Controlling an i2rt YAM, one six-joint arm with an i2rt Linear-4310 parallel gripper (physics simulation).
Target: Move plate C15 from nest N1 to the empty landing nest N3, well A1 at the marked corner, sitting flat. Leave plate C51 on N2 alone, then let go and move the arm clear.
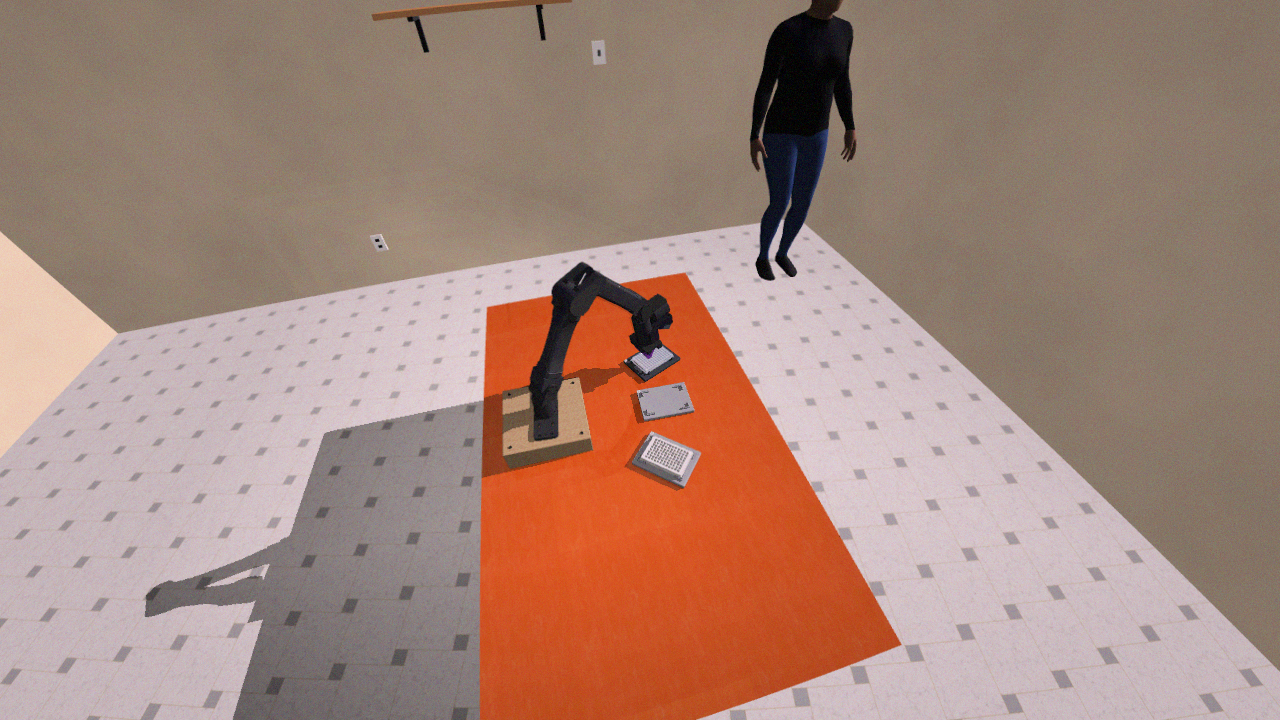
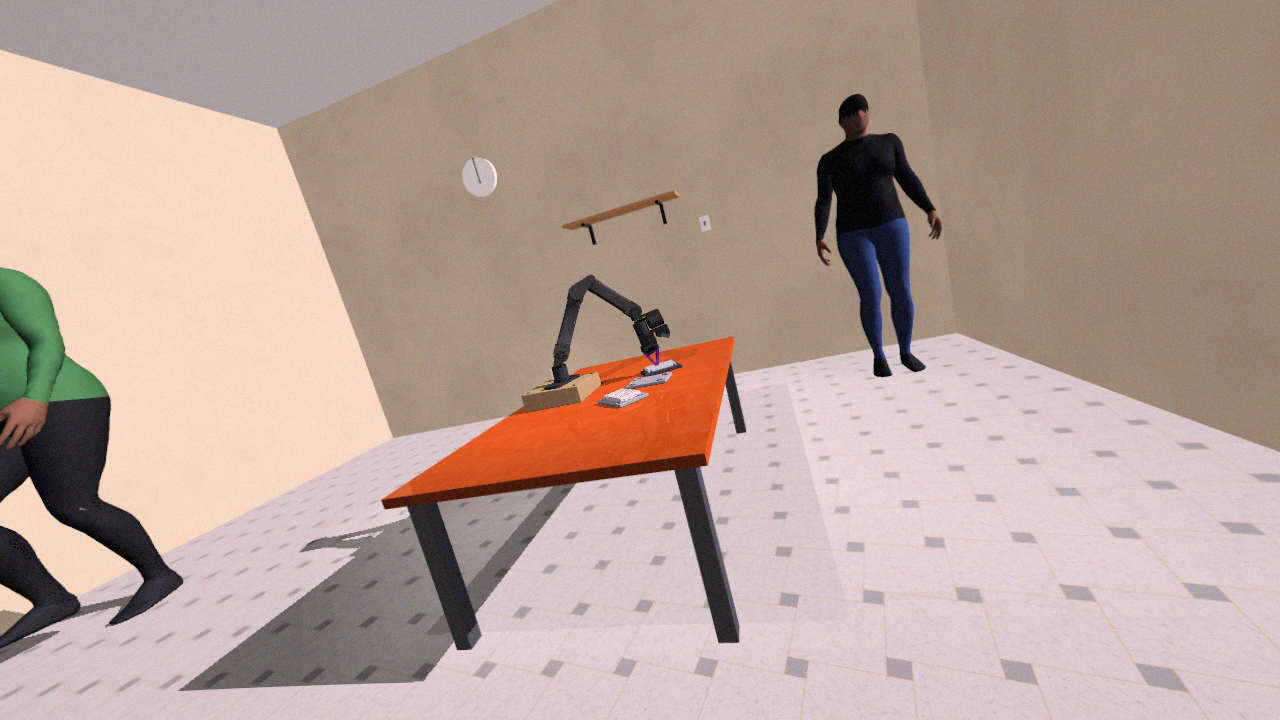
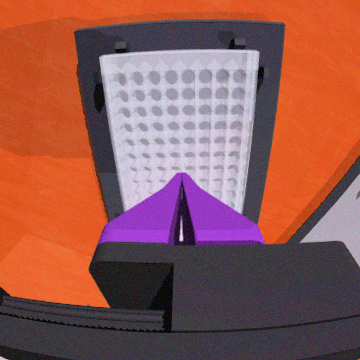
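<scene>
A clear-white well plate [image 1: 657,362] [image 2: 665,366] [image 3: 187,110] lies on the dark nest [image 3: 180,32] at the far end of the row, between its corner posts, and looks about flat. My gripper [image 1: 648,355] [image 2: 657,362] [image 3: 181,180] is shut and empty, its purple fingertips together over the plate; whether they touch it I cannot tell. The middle light-grey nest [image 1: 665,401] [image 2: 648,380] [image 3: 342,215] holds no plate. A white plate [image 1: 666,455] [image 2: 622,395] sits on the nearest grey nest [image 1: 684,480]. Plate and nest labels and the A1 mark are not readable.
The arm stands on a wooden base block [image 1: 572,429] [image 2: 581,387] on the orange table [image 1: 626,573] [image 2: 572,447], left of the nests. A person in black [image 1: 805,80] [image 2: 868,188] stands beyond the table. A person in green [image 2: 31,331] is at the left.
</scene>
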